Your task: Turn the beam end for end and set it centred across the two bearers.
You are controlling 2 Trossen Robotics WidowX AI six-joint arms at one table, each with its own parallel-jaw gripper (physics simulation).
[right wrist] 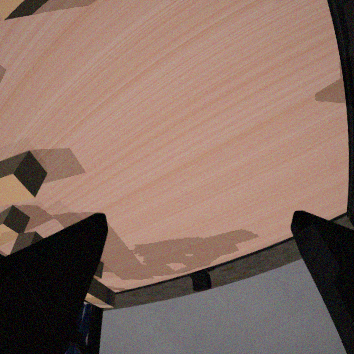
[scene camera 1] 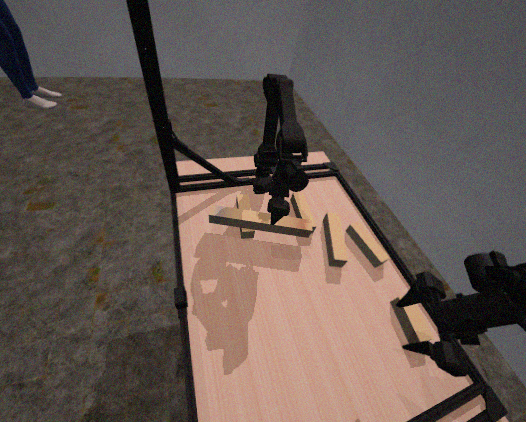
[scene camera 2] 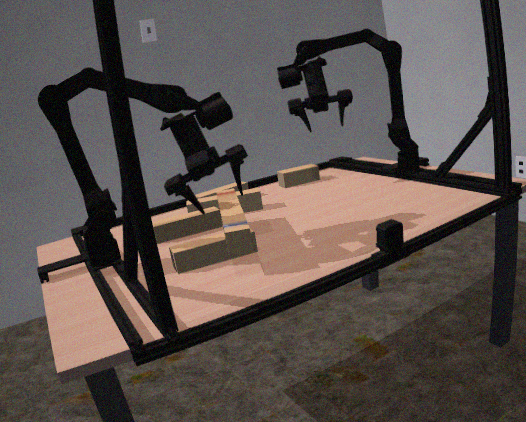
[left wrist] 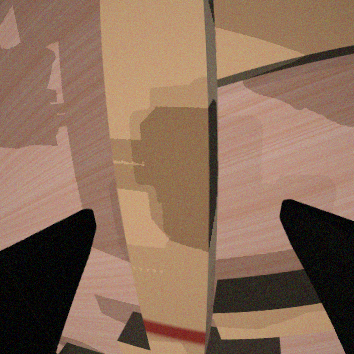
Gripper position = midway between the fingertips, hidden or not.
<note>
My left gripper (scene camera 2: 223, 204) is open and holds nothing. Also in view: a beam (scene camera 1: 222, 215). My right gripper (scene camera 1: 399, 325) is open, with nothing in its grasp.
The beam also shows in scene camera 2 (scene camera 2: 237, 232) and in the left wrist view (left wrist: 160, 81). My left gripper also shows in scene camera 1 (scene camera 1: 272, 216) and in the left wrist view (left wrist: 189, 214). My right gripper is seen too in the right wrist view (right wrist: 201, 222) and in scene camera 2 (scene camera 2: 326, 129).
</note>
